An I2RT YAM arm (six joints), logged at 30 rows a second.
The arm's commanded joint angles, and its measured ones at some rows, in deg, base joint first. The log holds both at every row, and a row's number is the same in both.
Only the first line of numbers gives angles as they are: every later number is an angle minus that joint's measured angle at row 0.
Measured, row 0: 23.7 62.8 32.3 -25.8 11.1 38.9
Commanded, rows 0 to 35: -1.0 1.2 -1.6 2.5 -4.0 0.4; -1.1 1.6 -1.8 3.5 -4.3 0.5; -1.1 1.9 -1.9 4.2 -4.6 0.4; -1.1 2.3 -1.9 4.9 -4.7 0.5; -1.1 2.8 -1.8 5.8 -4.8 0.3; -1.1 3.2 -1.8 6.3 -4.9 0.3; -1.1 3.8 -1.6 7.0 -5.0 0.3; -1.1 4.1 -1.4 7.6 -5.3 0.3; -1.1 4.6 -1.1 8.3 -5.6 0.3; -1.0 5.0 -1.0 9.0 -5.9 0.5; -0.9 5.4 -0.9 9.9 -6.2 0.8; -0.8 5.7 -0.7 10.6 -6.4 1.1; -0.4 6.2 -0.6 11.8 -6.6 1.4; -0.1 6.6 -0.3 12.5 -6.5 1.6; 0.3 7.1 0.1 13.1 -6.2 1.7; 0.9 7.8 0.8 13.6 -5.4 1.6; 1.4 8.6 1.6 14.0 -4.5 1.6; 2.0 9.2 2.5 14.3 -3.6 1.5; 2.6 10.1 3.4 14.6 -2.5 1.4; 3.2 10.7 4.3 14.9 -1.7 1.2; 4.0 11.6 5.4 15.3 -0.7 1.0; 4.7 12.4 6.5 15.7 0.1 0.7; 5.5 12.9 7.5 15.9 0.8 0.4; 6.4 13.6 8.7 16.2 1.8 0.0; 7.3 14.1 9.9 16.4 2.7 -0.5; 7.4 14.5 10.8 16.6 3.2 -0.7; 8.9 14.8 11.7 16.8 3.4 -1.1; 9.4 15.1 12.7 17.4 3.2 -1.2; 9.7 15.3 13.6 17.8 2.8 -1.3; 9.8 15.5 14.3 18.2 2.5 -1.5; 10.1 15.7 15.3 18.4 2.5 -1.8; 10.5 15.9 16.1 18.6 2.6 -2.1; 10.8 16.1 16.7 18.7 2.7 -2.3; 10.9 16.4 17.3 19.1 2.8 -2.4; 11.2 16.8 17.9 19.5 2.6 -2.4; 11.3 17.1 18.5 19.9 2.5 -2.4
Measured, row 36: 10.7 16.2 15.7 15.9 1.4 -1.5
